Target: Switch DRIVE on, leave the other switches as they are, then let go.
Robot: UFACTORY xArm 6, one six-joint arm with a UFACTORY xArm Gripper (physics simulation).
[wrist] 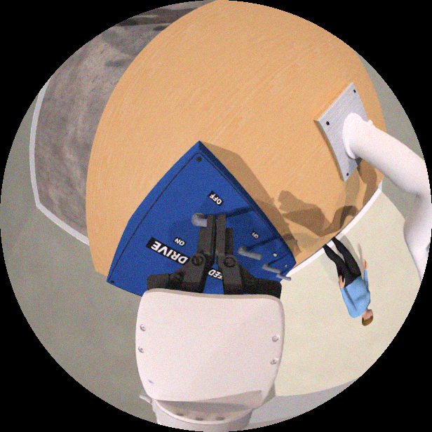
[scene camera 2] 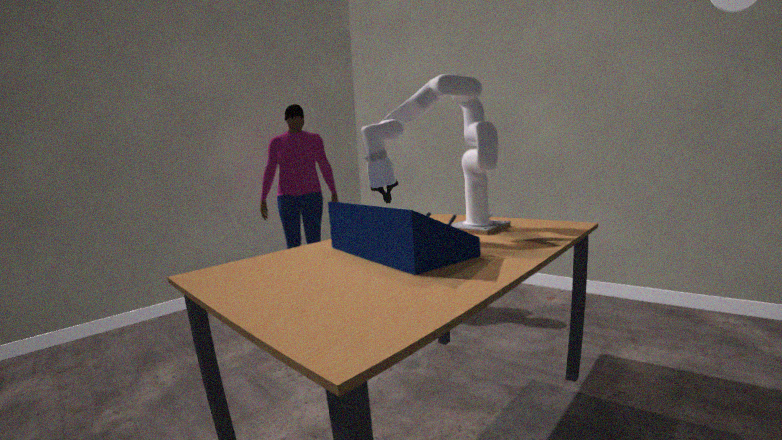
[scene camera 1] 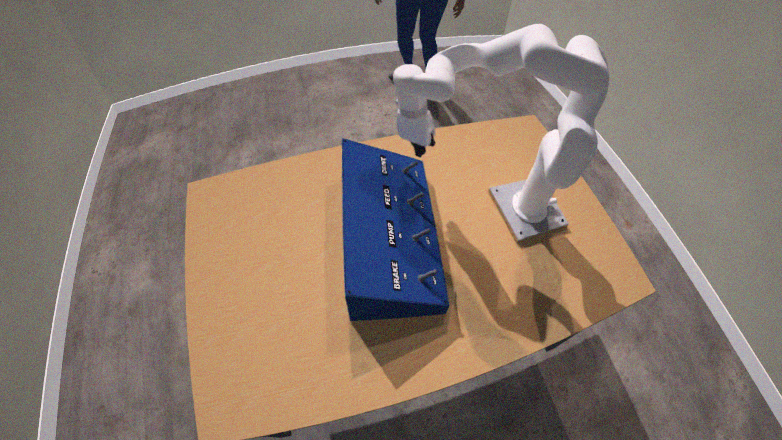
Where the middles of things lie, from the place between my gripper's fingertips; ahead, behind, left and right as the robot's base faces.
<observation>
Now: the blue sloped switch box (scene camera 1: 383, 260) 180 mm to the left of my hand, 140 mm ahead of it and 60 mm below it.
</observation>
